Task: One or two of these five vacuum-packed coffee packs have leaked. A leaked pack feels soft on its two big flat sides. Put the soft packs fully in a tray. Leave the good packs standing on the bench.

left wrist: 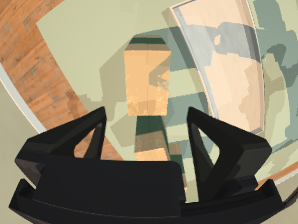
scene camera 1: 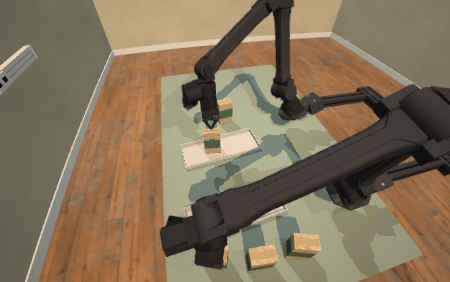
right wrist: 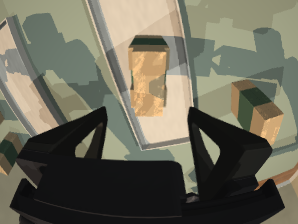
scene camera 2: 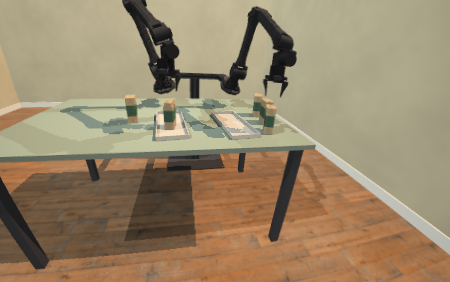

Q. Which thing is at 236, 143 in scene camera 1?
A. A white tray.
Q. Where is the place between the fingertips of my right gripper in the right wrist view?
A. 147, 112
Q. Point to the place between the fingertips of my left gripper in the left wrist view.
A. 146, 112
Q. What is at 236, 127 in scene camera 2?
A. A white tray.
